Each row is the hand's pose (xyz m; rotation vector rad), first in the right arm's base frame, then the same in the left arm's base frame.
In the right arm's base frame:
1: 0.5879 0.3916 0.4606 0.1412 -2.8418 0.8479
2: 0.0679 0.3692 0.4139 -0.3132 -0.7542 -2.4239
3: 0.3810 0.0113 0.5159 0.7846 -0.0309 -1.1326
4: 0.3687 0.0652 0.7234 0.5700 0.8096 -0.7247
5: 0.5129 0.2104 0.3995 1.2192 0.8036 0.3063
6: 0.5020 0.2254 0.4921 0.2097 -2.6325 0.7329
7: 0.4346 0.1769 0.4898 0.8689 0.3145 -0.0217
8: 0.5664 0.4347 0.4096 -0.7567 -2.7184 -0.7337
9: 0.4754 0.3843 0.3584 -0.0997 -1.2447 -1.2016
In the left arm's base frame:
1: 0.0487 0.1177 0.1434 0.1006 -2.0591 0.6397
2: -0.3472 0.2161 0.4700 -1.3230 -0.4427 -2.1989
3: -0.1259 -0.2069 0.3772 0.2527 0.5013 -1.5867
4: 0.0207 -0.1582 0.5264 0.3202 1.4446 -1.2075
5: -0.0793 -0.0395 0.1762 1.3673 1.3019 -0.4087
6: -0.0194 -0.0254 0.2477 0.1318 -1.8569 0.5099
7: -0.0765 -0.0571 0.2990 0.8063 0.9291 -0.5898
8: 0.0062 0.1662 0.1158 -1.1007 -1.9752 -0.2978
9: -0.1018 0.1396 0.1486 -0.7008 -0.5904 -1.1539

